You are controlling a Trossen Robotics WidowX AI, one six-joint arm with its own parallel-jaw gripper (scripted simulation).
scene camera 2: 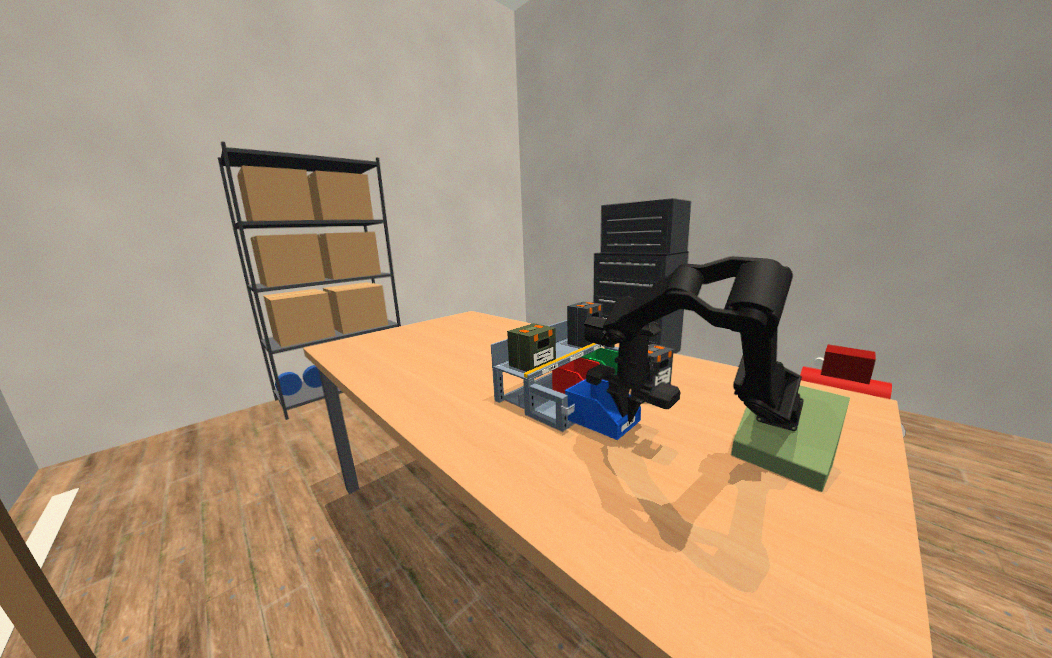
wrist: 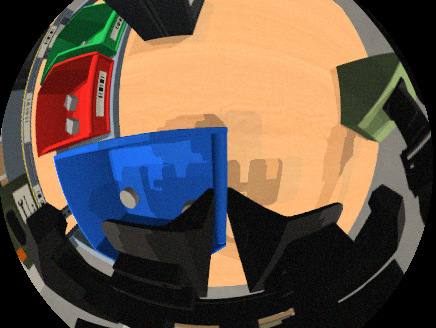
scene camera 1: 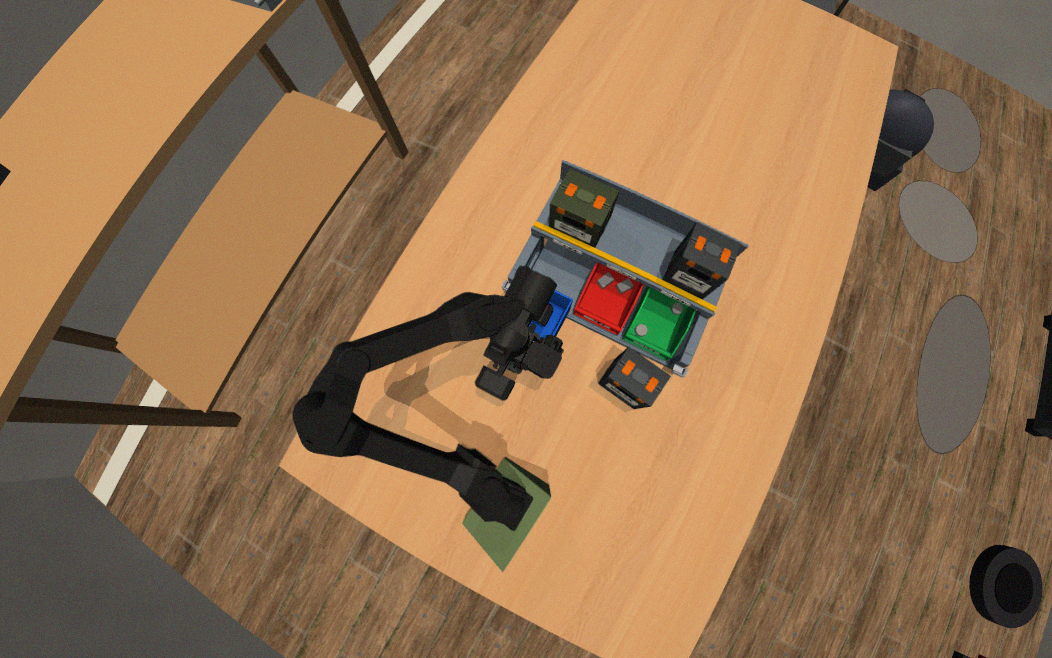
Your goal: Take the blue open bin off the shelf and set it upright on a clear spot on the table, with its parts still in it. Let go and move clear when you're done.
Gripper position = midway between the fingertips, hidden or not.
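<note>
My gripper is here, and you'd find the gripper (scene camera 2: 627, 420), (scene camera 1: 517, 352), (wrist: 219, 193) from these views. I can see a blue open bin (scene camera 2: 588, 398), (scene camera 1: 561, 303), (wrist: 165, 173) as well, and there's a red bin (scene camera 1: 614, 309), (scene camera 2: 570, 374), (wrist: 70, 76) too.
</note>
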